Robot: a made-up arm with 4 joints. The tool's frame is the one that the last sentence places.
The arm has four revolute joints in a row. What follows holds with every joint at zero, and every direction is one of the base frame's.
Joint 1 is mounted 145.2 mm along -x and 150.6 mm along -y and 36.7 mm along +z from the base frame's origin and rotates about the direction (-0.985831, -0.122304, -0.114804).
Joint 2 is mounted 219.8 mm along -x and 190.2 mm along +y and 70.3 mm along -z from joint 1 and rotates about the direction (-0.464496, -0.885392, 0.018).
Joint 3 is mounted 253.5 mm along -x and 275.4 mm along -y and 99.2 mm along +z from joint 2 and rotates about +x.
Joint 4 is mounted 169.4 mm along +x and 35.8 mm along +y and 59.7 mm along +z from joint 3 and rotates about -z.
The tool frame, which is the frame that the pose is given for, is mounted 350.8 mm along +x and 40.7 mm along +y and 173.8 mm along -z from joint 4; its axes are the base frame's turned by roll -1.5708, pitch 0 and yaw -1.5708 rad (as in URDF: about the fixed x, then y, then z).
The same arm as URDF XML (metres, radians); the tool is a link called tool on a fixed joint. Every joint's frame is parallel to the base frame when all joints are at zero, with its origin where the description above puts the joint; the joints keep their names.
<robot name="arm">
<joint name="joint 1" type="continuous"><parent link="base"/><child link="link1"/><origin xyz="-0.1452 -0.1506 0.0367" rpy="0 0 0"/><axis xyz="-0.985831 -0.122304 -0.114804"/></joint>
<joint name="joint 2" type="continuous"><parent link="link1"/><child link="link2"/><origin xyz="-0.2198 0.1902 -0.0703" rpy="0 0 0"/><axis xyz="-0.464496 -0.885392 0.018"/></joint>
<joint name="joint 3" type="continuous"><parent link="link2"/><child link="link3"/><origin xyz="-0.2535 -0.2754 0.0992" rpy="0 0 0"/><axis xyz="1 0 0"/></joint>
<joint name="joint 4" type="continuous"><parent link="link3"/><child link="link4"/><origin xyz="0.1694 0.0358 0.0597" rpy="0 0 0"/><axis xyz="0 0 -1"/></joint>
<joint name="tool_fixed" type="fixed"><parent link="link4"/><child link="tool"/><origin xyz="0.3508 0.0407 -0.1738" rpy="-1.5708 0 -1.5708"/></joint>
<link name="base"/>
<link name="link1"/>
<link name="link2"/>
<link name="link3"/>
<link name="link4"/>
<link name="tool"/>
</robot>

